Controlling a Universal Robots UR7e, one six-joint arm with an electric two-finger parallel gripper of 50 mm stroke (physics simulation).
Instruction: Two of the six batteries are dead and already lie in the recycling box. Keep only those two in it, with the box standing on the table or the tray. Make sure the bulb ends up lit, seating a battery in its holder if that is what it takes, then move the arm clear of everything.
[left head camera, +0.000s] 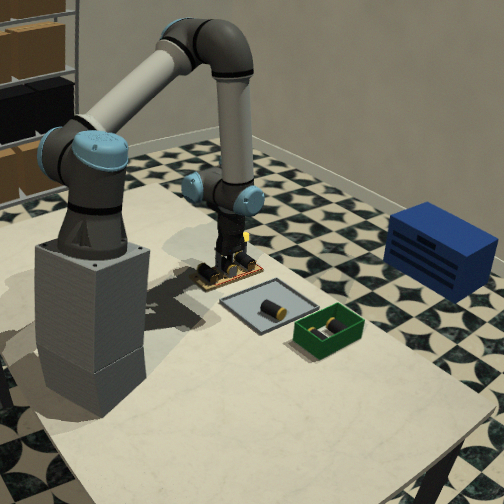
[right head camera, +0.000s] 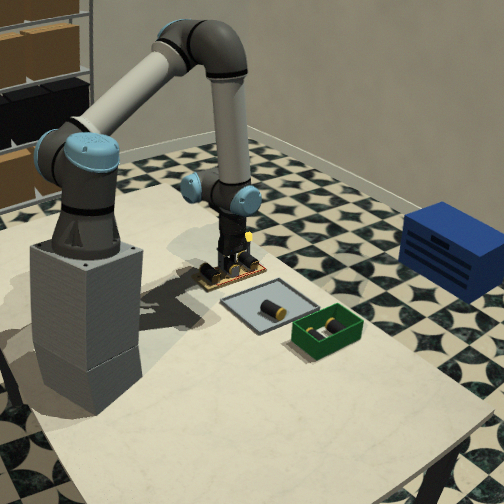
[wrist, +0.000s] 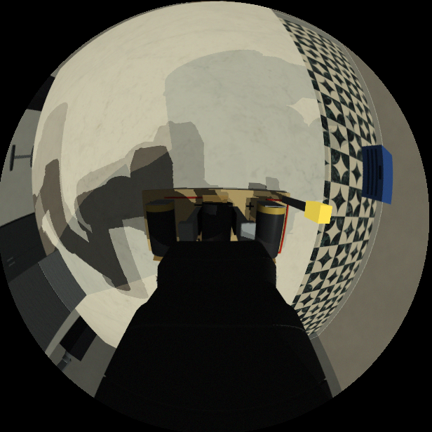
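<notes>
My gripper points down and is shut on the middle battery, which sits in the holder board. Black batteries with gold ends lie on either side of it, the left one and the right one. The bulb glows yellow. The green recycling box stands on the table with two batteries inside.
A grey tray lies between the board and the green box, with one battery on its side. The bulb's post stands close beside my gripper. A blue cabinet is beyond the table edge.
</notes>
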